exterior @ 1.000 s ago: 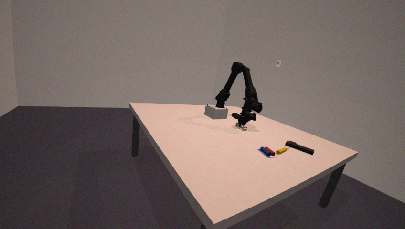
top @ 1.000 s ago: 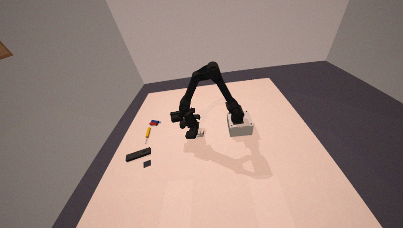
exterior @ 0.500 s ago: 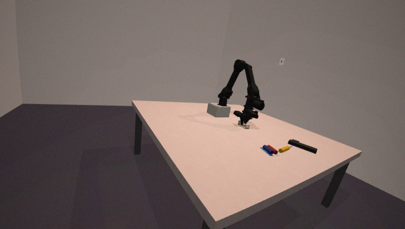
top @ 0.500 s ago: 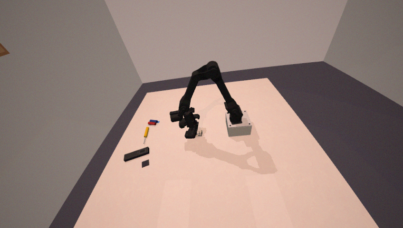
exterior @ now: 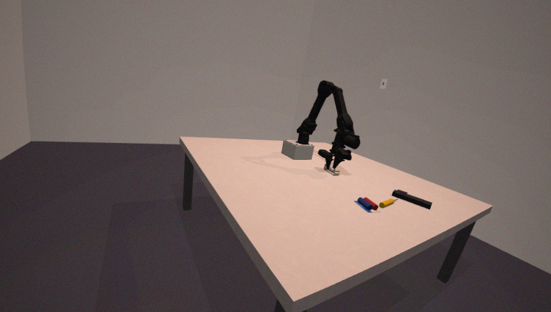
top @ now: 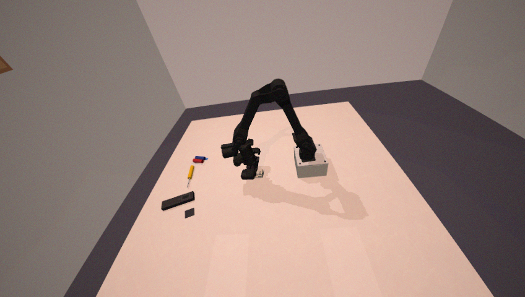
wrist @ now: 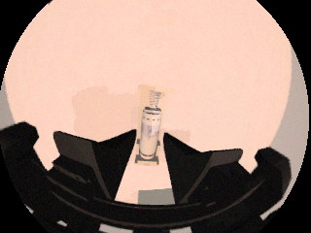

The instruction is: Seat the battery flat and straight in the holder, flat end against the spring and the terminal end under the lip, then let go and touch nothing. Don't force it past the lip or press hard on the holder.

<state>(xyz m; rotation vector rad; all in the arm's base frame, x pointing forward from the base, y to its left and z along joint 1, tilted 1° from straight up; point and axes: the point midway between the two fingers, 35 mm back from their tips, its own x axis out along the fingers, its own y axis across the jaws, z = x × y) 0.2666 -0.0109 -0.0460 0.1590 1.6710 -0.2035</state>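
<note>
The grey battery is right at my gripper tip. Round my gripper tip: yellow screwdriver (37 cm ahead, 4 cm to the right); then black remote (40 cm ahead, 10 cm to the left); then black remote cover (32 cm ahead, 17 cm to the left, 1 cm below).
</note>
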